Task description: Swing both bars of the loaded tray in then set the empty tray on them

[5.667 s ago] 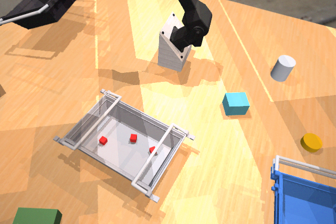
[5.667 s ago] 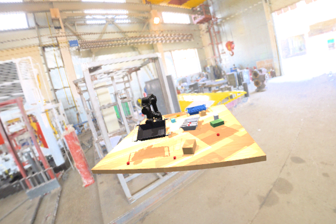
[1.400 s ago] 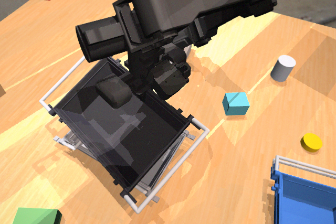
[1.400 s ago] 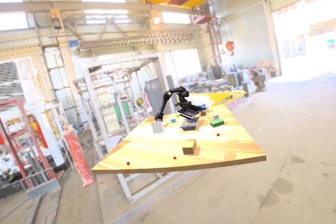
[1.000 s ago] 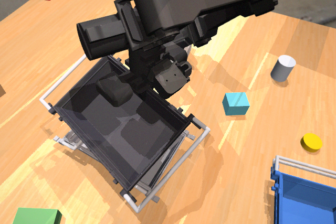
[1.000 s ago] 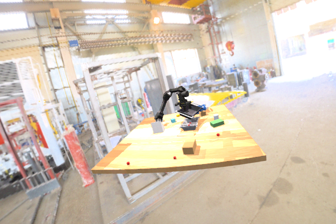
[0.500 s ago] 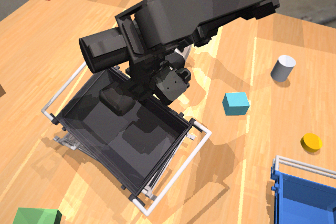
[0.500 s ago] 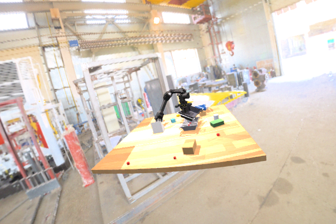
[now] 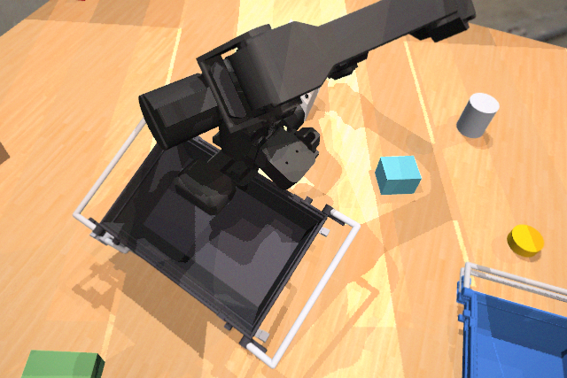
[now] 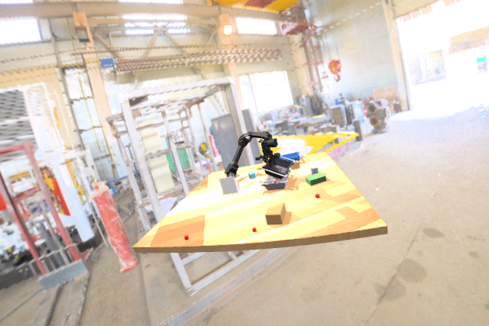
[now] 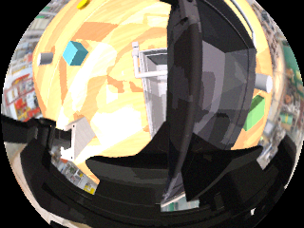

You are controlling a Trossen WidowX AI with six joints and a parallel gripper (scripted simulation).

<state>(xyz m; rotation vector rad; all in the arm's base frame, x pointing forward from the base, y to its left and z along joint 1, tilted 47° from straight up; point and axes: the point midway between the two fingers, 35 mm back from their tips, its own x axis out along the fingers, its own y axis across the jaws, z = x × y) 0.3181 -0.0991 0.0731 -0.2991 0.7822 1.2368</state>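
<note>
Right now the black tray is 7 cm ahead of my gripper tip and 3 cm to the right of it. From my gripper tip the other things lie so: green block (29 cm ahead, 15 cm to the right, 11 cm below); cyan block (17 cm behind, 23 cm to the left, 11 cm below); yellow disc (11 cm behind, 44 cm to the left, 12 cm below).
</note>
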